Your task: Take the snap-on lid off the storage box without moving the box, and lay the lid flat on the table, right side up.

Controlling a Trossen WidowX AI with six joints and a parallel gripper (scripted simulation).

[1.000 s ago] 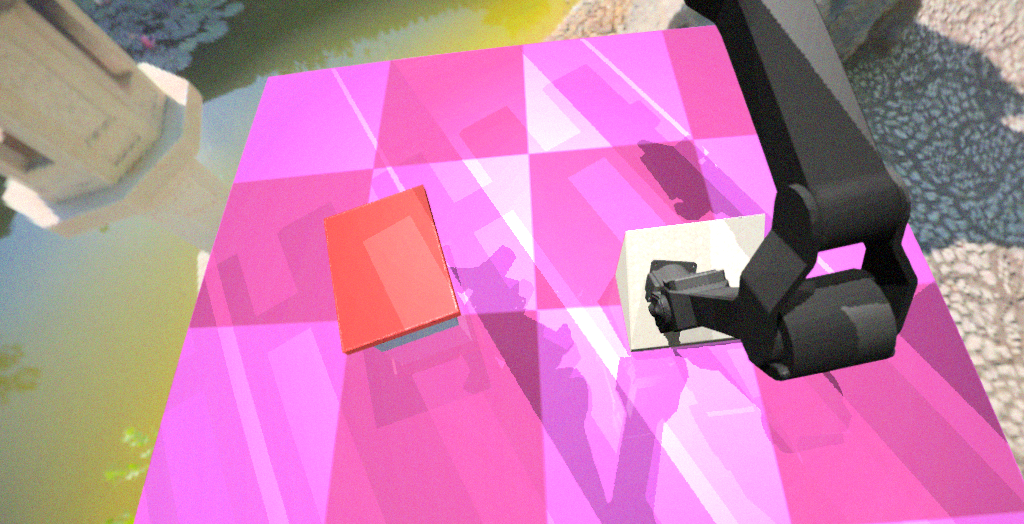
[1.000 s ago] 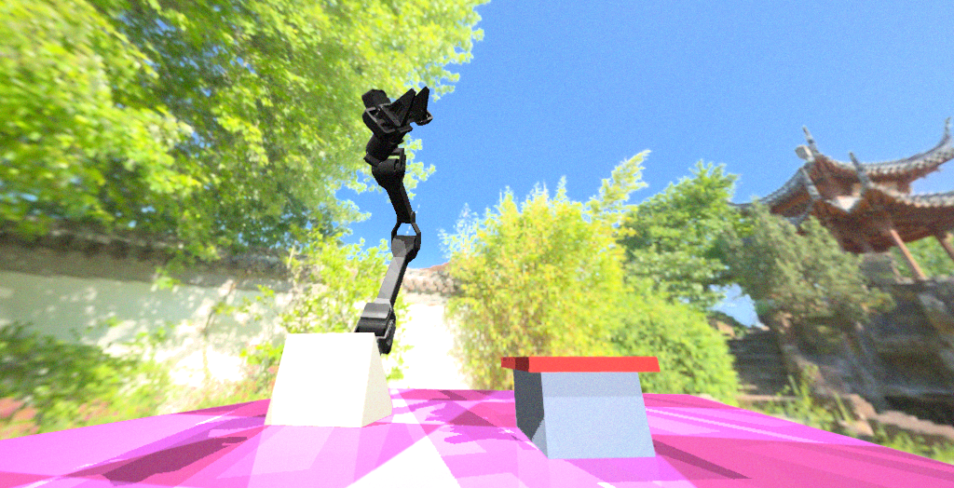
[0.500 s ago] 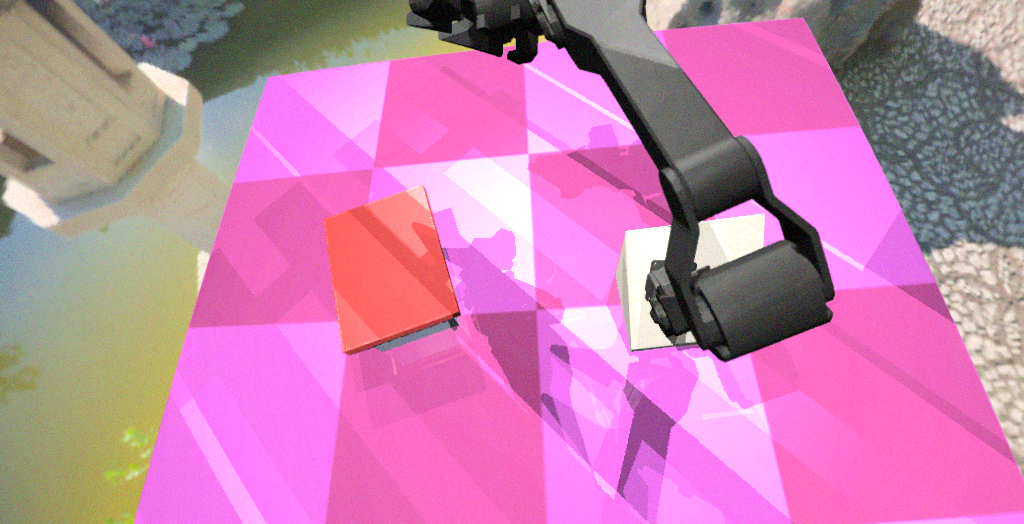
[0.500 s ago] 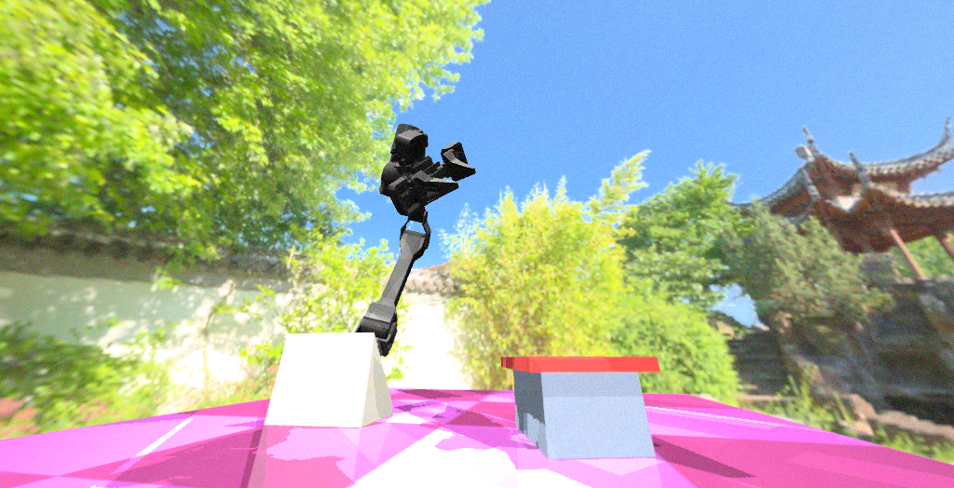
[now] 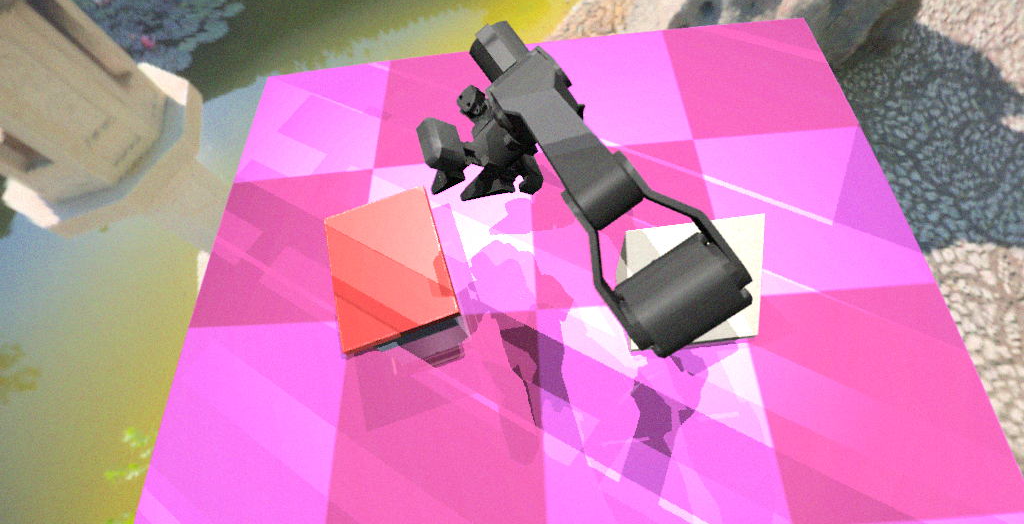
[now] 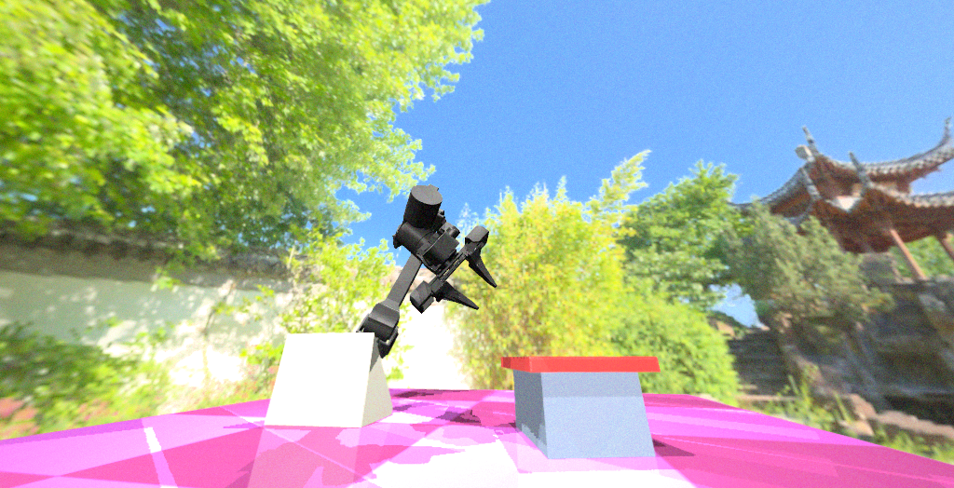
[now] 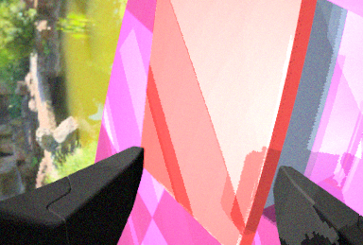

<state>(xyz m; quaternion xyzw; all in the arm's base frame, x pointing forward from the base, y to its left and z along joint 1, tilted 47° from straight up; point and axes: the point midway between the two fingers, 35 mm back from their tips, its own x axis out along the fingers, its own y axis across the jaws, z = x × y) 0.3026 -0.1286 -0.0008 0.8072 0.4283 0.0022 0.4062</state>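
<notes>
My gripper tip is now 12 cm short of the lid, 6 cm to the right of it and 10 cm above it. The rest, counted from my gripper tip: grey storage box 12 cm ahead, 6 cm to the left, 15 cm below.
</notes>
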